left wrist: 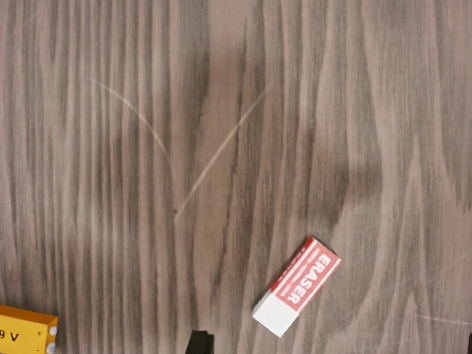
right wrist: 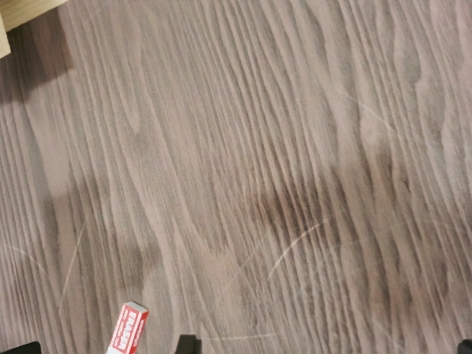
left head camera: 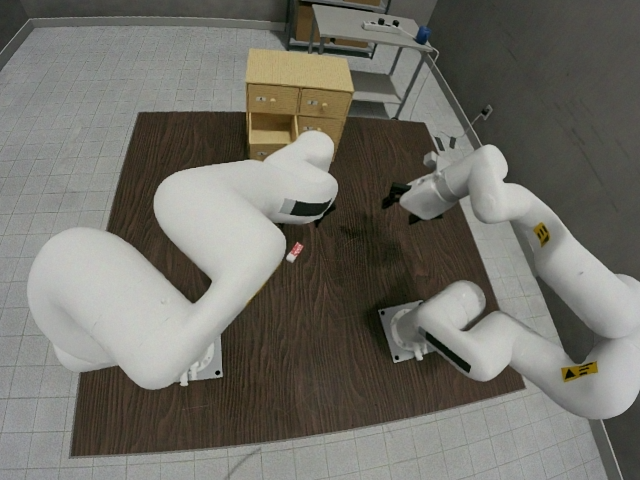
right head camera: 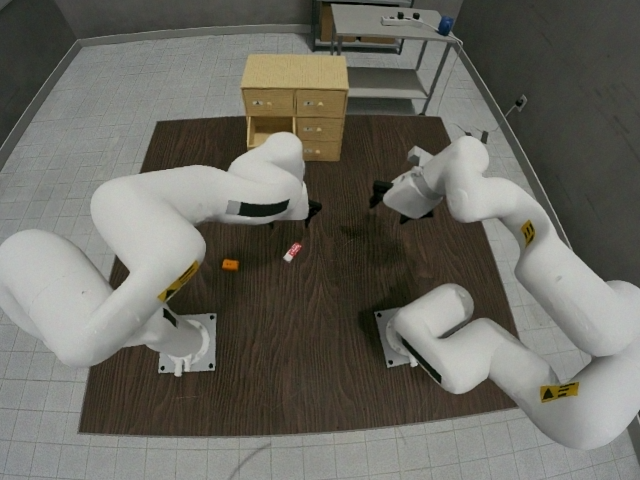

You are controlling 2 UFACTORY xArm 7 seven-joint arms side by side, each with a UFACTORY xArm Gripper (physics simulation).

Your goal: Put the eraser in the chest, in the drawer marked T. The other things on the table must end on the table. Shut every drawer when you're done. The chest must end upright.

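Seen in the pictures: left gripper, fingertip midpoint: (right head camera: 289,224); right gripper, fingertip midpoint: (left head camera: 396,212) (right head camera: 386,211); left arm's base, link origin: (right head camera: 187,342); right arm's base, link origin: (left head camera: 409,329).
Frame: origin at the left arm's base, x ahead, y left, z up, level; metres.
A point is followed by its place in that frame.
The red-and-white eraser (left head camera: 295,252) @[y -0.316, x 0.252, z 0.013 m] (right head camera: 292,252) @[y -0.314, x 0.252, z 0.013 m] (left wrist: 300,285) @[y -0.317, x 0.257, z 0.013 m] (right wrist: 129,327) @[y -0.326, x 0.263, z 0.013 m] lies flat on the table. The wooden chest (left head camera: 299,69) @[y -0.359, x 0.731, z 0.319 m] (right head camera: 294,72) @[y -0.357, x 0.725, z 0.319 m] stands upright at the back. Its middle-left drawer (left head camera: 271,135) @[y -0.274, x 0.654, z 0.113 m] (right head camera: 266,125) @[y -0.250, x 0.715, z 0.119 m], the T drawer, is pulled open and looks empty where its inside shows; the left arm hides part of it. My left gripper (left head camera: 299,225) @[y -0.312, x 0.266, z 0.159 m] (right head camera: 289,225) @[y -0.312, x 0.266, z 0.159 m] (left wrist: 335,345) @[y -0.312, x 0.266, z 0.159 m] points down above the table near the eraser, open and empty. My right gripper (left head camera: 399,212) @[y -0.557, x 0.236, z 0.239 m] (right head camera: 387,213) @[y -0.557, x 0.236, z 0.239 m] (right wrist: 327,345) @[y -0.557, x 0.236, z 0.239 m] is open and empty, above the table to the right of the eraser.
An orange 9 V battery (right head camera: 230,265) @[y -0.123, x 0.221, z 0.018 m] (left wrist: 25,330) @[y -0.131, x 0.230, z 0.017 m] lies on the table left of the eraser; the left arm hides it in the left head camera. The chest's other visible drawers look shut. A grey side table (left head camera: 361,31) (right head camera: 387,25) stands behind the wooden table.
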